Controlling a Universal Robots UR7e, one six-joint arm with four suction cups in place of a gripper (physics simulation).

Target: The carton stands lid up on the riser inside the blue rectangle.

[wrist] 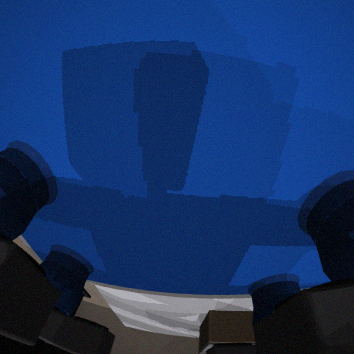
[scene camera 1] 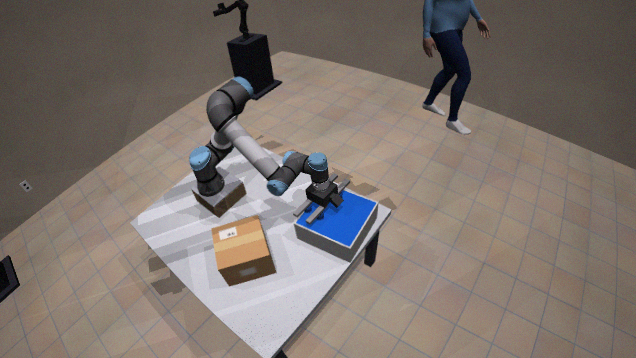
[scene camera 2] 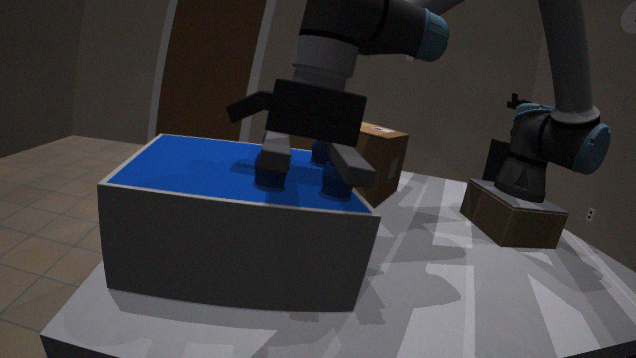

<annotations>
My suction head [scene camera 2: 333, 188]: 35 cm from the lens. A brown carton [scene camera 2: 384, 149]: 70 cm from the lens. The marked spots on the brown carton and my suction head are 36 cm apart.
</annotations>
